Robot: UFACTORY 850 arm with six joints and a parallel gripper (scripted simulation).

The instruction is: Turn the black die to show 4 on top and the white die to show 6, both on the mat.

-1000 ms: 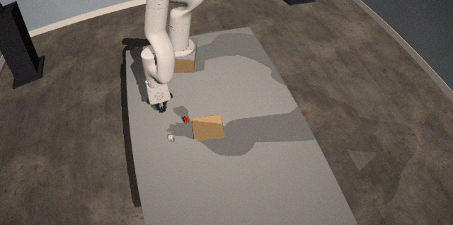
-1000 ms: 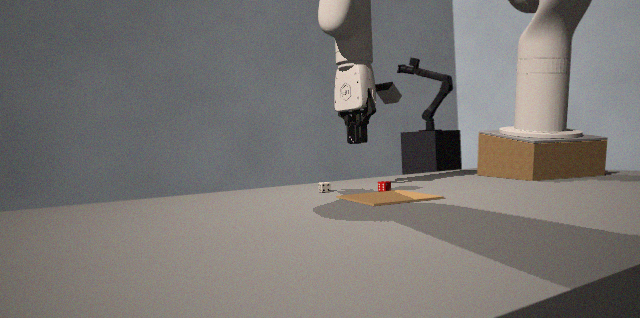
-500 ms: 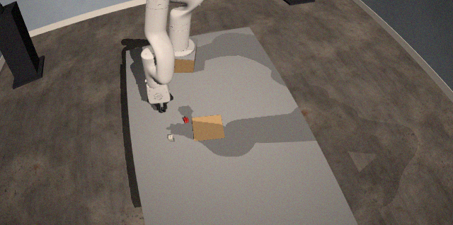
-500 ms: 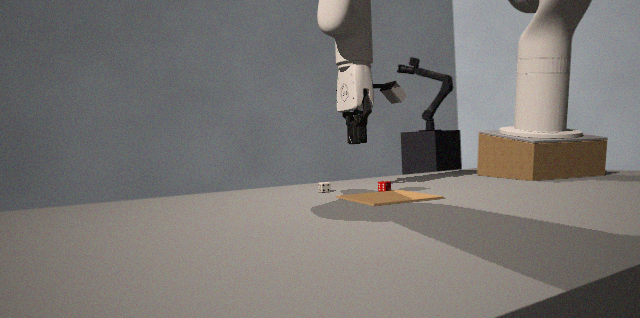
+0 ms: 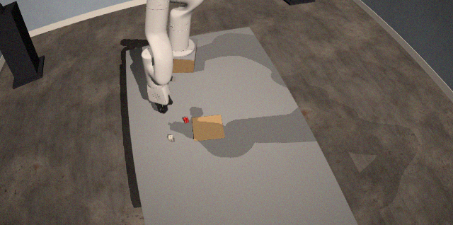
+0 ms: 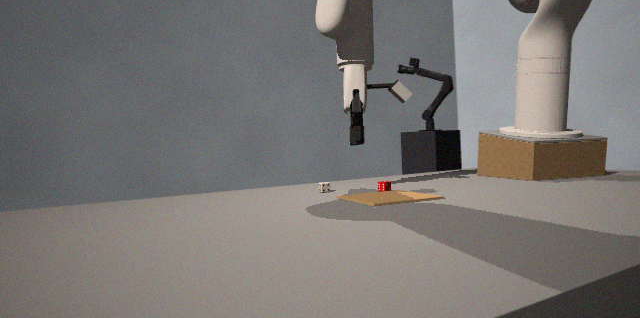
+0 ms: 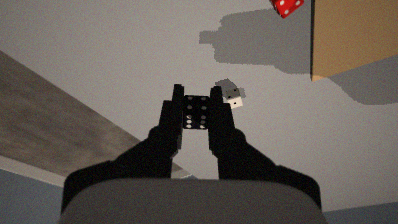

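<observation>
My gripper is now 100 mm short of the white die, 10 mm to the left of it and 110 mm above it. The rest, counted from my hand: tan mat: 100 mm ahead, 180 mm to the left, 120 mm below; then red die: 20 mm ahead, 100 mm to the left, 110 mm below; then black die: 10 mm below.
</observation>
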